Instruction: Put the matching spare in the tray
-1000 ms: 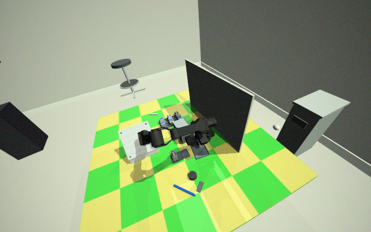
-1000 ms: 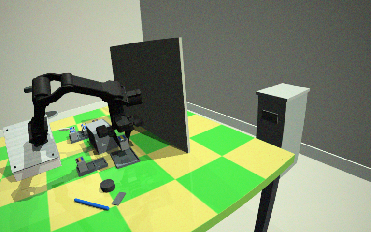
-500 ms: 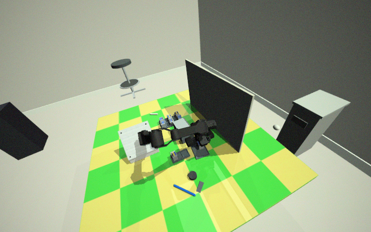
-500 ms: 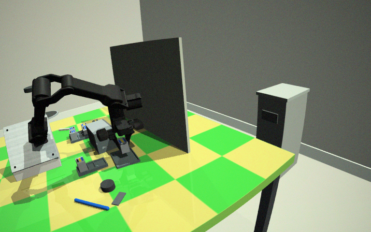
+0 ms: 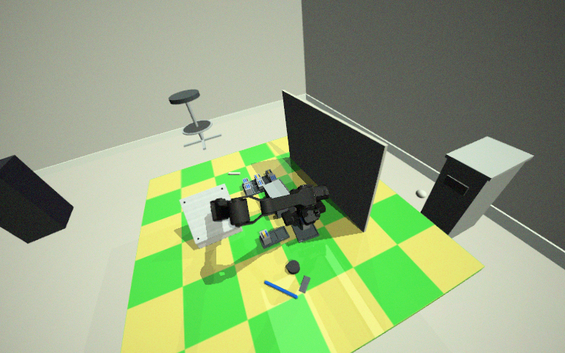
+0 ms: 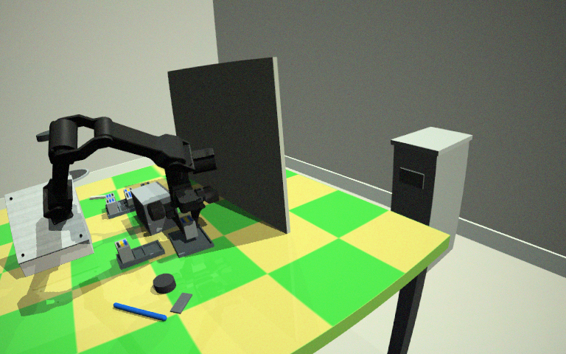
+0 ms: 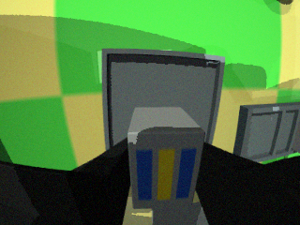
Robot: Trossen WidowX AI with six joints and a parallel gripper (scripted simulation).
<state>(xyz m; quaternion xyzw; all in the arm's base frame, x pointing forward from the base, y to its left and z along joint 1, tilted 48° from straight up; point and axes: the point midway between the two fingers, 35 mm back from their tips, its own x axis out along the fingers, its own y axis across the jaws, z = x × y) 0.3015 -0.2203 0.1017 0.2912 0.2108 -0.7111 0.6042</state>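
Now: the grey tray 30 mm below my gripper tip. Round my gripper tip: black puck (140 mm behind, 140 mm to the right, 20 mm below); then mounted unit (30 mm behind, 200 mm to the left, 20 mm above); then grey rack (140 mm behind, 30 mm to the left, 20 mm below).
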